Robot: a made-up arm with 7 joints.
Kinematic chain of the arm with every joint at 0, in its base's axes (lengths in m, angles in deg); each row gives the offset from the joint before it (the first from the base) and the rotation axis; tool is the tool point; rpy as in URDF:
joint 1: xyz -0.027 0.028 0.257 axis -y
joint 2: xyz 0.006 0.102 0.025 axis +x
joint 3: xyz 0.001 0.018 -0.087 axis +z
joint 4: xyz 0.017 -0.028 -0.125 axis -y
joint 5: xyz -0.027 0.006 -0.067 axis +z
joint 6: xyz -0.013 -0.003 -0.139 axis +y
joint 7: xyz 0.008 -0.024 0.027 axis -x
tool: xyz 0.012 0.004 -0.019 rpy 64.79 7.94 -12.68
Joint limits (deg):
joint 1: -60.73..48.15
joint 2: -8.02..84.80
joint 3: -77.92..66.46
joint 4: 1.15..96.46
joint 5: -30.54..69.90
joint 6: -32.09..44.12
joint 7: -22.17..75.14
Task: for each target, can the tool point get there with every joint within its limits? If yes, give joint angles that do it. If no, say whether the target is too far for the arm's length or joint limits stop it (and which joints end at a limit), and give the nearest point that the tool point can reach.
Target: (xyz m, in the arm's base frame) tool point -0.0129 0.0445 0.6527
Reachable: no: joint limits stop it (at a limit: joint 1, joint 2, joint 4, joint 6, joint 7) | nearest point -0.0129 0.3116 0.5000 | short by 0.308 m
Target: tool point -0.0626 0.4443 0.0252
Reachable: yes | joints -43.71 53.44 25.12 34.00 7.66 -1.25 46.68
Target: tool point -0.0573 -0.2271 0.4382
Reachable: no: joint limits stop it (at a limit: joint 1, joint 2, joint 3, joint 4, joint 6, joint 7) | nearest point -0.1421 -0.1054 0.1963 | short by 0.284 m
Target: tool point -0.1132 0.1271 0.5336
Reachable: no: joint limits stop it (at a limit: joint 1, joint 2, joint 4, joint 5, joint 6, joint 7) | nearest point -0.0939 0.3168 0.4956 | short by 0.194 m
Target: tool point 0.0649 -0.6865 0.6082
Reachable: no: too far | nearest point 0.1324 -0.0955 0.2334 | short by 0.703 m
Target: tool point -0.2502 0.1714 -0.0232
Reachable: yes | joints -50.52 23.31 -44.69 39.21 43.67 -14.61 33.95
